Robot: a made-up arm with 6 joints.
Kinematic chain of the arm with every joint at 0, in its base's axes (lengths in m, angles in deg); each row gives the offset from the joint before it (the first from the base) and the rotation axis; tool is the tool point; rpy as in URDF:
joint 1: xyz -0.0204 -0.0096 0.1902 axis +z
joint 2: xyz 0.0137 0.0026 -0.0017 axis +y
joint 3: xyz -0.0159 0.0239 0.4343 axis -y
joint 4: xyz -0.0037 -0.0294 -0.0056 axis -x
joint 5: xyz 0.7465 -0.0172 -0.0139 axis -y
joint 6: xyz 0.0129 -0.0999 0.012 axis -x
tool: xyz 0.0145 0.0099 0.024 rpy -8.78 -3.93 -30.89
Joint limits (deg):
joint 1: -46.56..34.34
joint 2: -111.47..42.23
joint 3: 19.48..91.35
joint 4: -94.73..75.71
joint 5: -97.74..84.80
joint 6: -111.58..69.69
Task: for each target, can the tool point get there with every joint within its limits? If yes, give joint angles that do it. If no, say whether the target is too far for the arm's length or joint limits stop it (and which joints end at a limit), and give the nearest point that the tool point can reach.
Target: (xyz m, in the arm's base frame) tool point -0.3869 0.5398 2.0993
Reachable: no: too far | nearest point -0.2702 0.2913 1.3497 | short by 0.798 m
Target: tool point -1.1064 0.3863 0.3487
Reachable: yes | joints -22.20 -79.86 82.88 60.76 51.21 -60.80
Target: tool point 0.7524 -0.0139 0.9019
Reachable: yes | joints 7.53 3.98 31.81 -34.21 -53.18 -71.13
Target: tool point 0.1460 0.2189 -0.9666
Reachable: no: joint limits stop it (at a limit: joint 1, joint 2, joint 3, joint 4, joint 5) | nearest point -0.7194 0.6978 -0.3838 | short by 1.148 m
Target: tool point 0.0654 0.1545 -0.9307
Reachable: no: joint limits stop it (at a limit: joint 1, joint 2, joint 3, joint 4, joint 5) | nearest point -0.7194 0.6978 -0.3838 | short by 1.100 m
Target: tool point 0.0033 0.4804 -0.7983
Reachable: no: joint limits stop it (at a limit: joint 1, joint 2, joint 3, joint 4) | nearest point -0.7187 0.6988 -0.3832 | short by 0.861 m
